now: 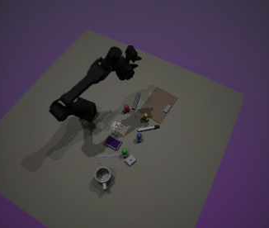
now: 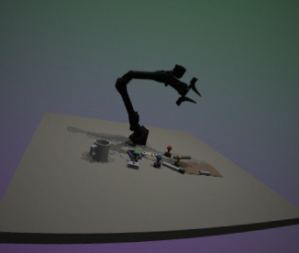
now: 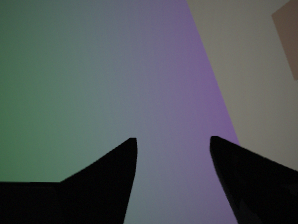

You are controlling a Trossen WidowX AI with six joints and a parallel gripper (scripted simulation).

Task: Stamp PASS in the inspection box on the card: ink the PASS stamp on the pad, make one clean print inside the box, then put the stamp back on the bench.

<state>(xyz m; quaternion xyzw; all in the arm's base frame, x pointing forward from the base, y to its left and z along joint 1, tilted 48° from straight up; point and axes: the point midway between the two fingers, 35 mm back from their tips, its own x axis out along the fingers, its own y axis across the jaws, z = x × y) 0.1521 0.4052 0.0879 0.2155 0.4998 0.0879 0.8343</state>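
Right now my gripper tip is 36 cm above the grey block, 35 cm to the left of it and 18 cm short of it. From my gripper tip the other things lie so: yellow-knobbed stamp: 36 cm below, 11 cm ahead, 8 cm to the right; then grey bar: 37 cm below, 1 cm to the left, 1 cm behind; then red-knobbed stamp: 36 cm below, 9 cm to the right, 2 cm behind.
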